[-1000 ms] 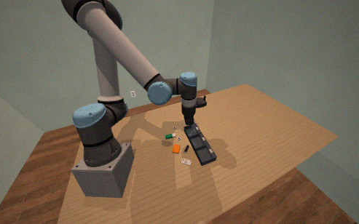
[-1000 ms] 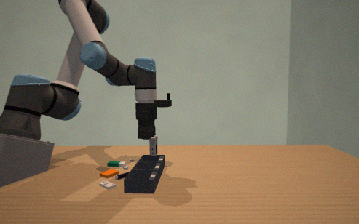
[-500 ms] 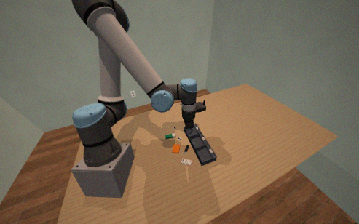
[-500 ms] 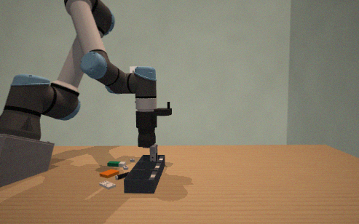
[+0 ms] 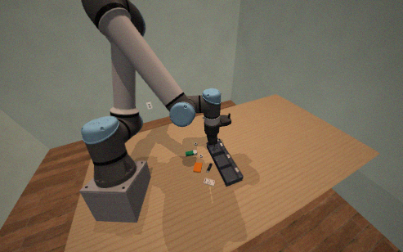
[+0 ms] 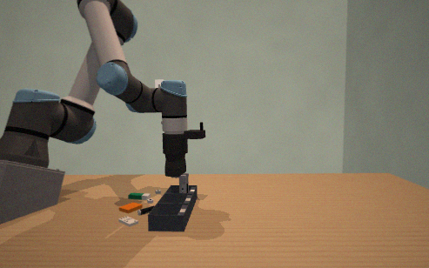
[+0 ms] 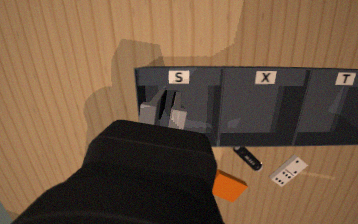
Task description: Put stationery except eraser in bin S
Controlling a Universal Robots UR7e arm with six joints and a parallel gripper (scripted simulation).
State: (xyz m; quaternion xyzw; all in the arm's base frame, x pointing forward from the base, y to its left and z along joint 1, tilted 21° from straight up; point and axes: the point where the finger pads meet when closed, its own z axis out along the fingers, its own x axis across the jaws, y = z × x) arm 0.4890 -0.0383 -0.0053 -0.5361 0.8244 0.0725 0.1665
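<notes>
My gripper is now 150 mm past the orange block, 50 mm to the left of it and 30 mm above it. From my hand the other things lie so: black stick (110 mm behind, 90 mm to the right, 30 mm below); then dark three-compartment bin tray (90 mm to the right, 20 mm below, 20 mm behind); then green-and-white stick (130 mm behind, 40 mm to the left, 30 mm below).
</notes>
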